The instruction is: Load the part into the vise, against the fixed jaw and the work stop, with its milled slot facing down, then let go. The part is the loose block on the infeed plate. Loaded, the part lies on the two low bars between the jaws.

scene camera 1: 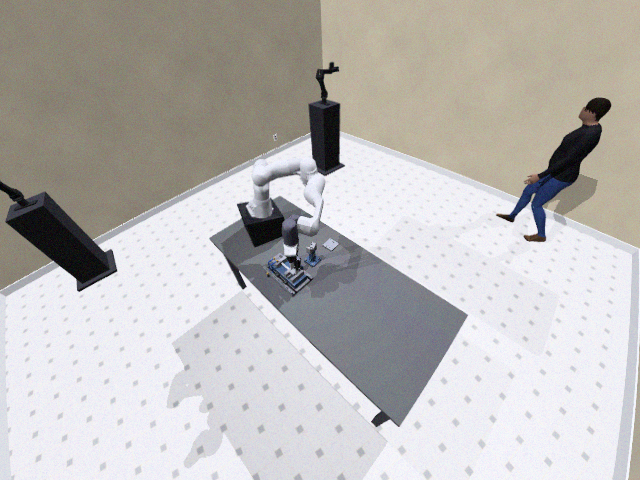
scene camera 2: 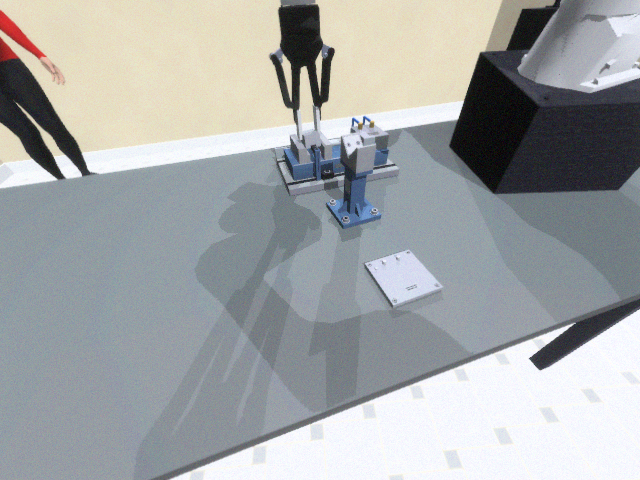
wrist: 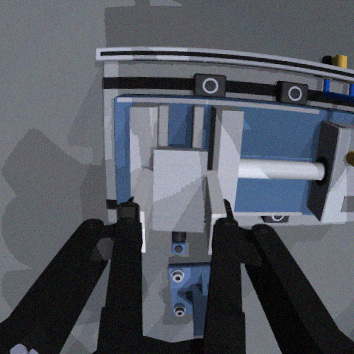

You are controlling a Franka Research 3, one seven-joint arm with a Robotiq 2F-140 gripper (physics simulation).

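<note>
The part, a light grey block (wrist: pixel 180 187) (scene camera 2: pixel 311 137), is between the vise jaws, over the near ends of the two low bars (wrist: pixel 163 125) (wrist: pixel 198 125). The fixed jaw (wrist: pixel 142 122) (scene camera 2: pixel 298 150) is close on its left in the wrist view, the moving jaw (wrist: pixel 231 140) on its right with a narrow dark gap. Its near end is at the work stop (wrist: pixel 178 246) (scene camera 2: pixel 317 164); contact is unclear. Its upper face looks plain; the slot and underside are hidden. My gripper (wrist: pixel 179 185) (scene camera 2: pixel 308 129) (scene camera 1: pixel 294 265) points down, shut on the part's two sides.
A blue pedestal (scene camera 2: pixel 354 193) with a notched grey head (scene camera 2: pixel 358 155) stands beside the vise. The white infeed plate (scene camera 2: pixel 403 279) lies farther off with no block on it. The vise screw (wrist: pixel 280 169) runs right in the wrist view. A person (scene camera 1: pixel 560 155) stands beyond the table (scene camera 1: pixel 382 320).
</note>
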